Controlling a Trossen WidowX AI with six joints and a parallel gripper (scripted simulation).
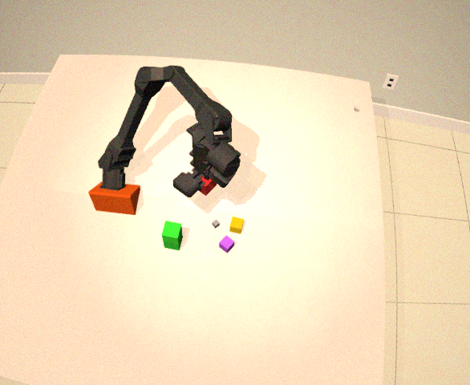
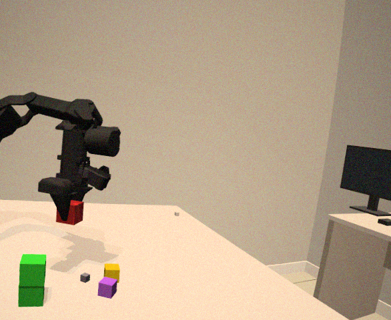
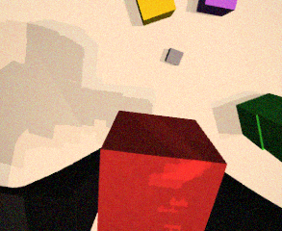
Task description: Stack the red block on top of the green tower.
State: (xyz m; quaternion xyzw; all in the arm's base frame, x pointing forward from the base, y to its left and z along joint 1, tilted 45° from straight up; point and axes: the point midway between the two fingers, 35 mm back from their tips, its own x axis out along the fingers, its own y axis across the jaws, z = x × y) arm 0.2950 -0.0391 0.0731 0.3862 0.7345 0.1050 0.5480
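The small grey cube lies 40 mm ahead of my gripper tip, 50 mm to the right of it and 130 mm below it. Round my gripper tip: yellow block: 100 mm ahead, 40 mm to the right, 120 mm below; purple block: 90 mm ahead, 110 mm to the right, 120 mm below; red block: 20 mm above.
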